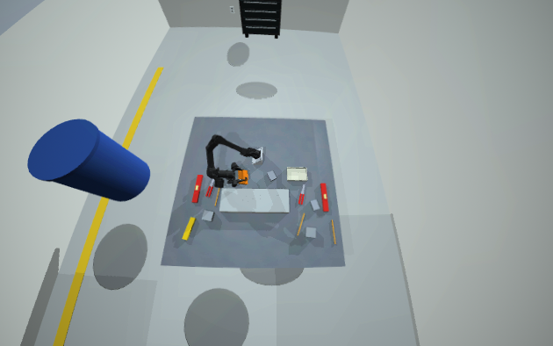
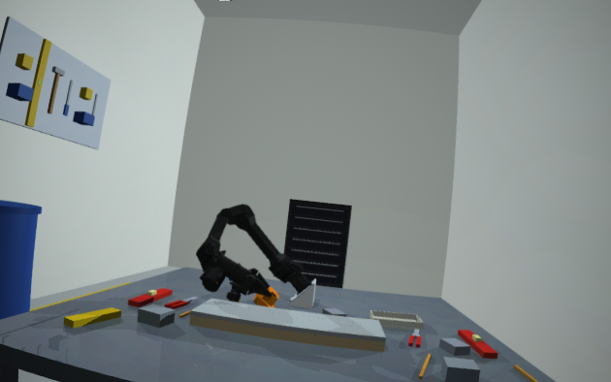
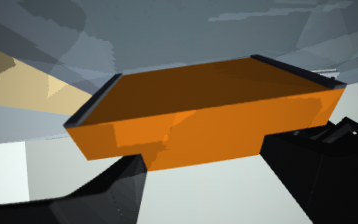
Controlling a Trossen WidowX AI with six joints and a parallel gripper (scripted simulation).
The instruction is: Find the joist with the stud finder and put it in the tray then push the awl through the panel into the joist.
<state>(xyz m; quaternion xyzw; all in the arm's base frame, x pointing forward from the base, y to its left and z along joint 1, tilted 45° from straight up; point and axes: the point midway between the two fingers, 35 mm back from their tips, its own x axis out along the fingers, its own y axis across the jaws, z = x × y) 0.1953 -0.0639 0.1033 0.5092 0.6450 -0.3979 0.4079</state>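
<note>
Now: gripper tip 10 mm short of the orange stud finder and 10 mm above it. From my gripper tip the other things lie so: awl: 20 mm ahead, 130 mm to the right, 50 mm below; tray: 60 mm behind, 420 mm to the left, 50 mm below; yellow bar: 420 mm ahead, 370 mm to the right, 50 mm below.
</note>
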